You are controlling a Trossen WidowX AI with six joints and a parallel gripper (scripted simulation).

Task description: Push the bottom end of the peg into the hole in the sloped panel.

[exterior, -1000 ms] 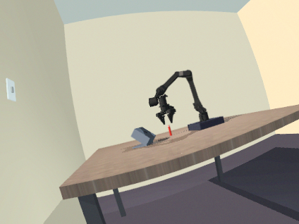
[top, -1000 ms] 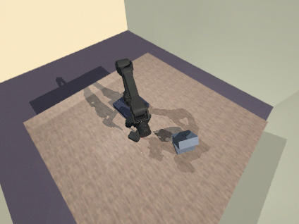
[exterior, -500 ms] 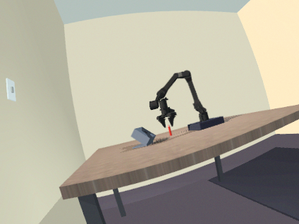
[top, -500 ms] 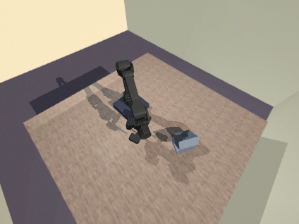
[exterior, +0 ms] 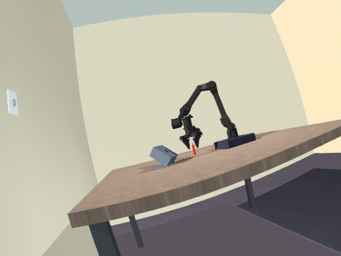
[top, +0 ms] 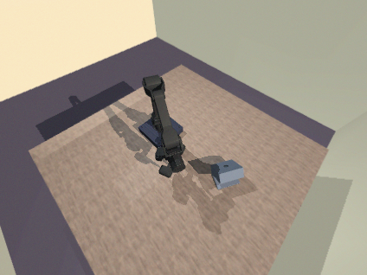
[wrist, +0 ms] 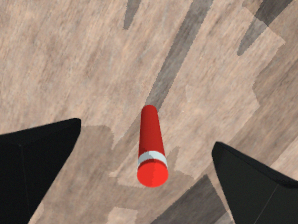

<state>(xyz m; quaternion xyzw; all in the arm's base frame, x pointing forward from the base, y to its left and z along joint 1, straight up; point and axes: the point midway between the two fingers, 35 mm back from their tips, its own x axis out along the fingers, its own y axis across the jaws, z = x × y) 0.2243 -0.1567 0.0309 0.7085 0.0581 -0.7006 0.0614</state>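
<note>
The peg is 10 mm above my gripper tip. From my gripper tip the other things lie so: sloped panel (250 mm ahead, 130 mm to the left, 20 mm above); wedge support (270 mm ahead, 120 mm to the left, 40 mm below).
</note>
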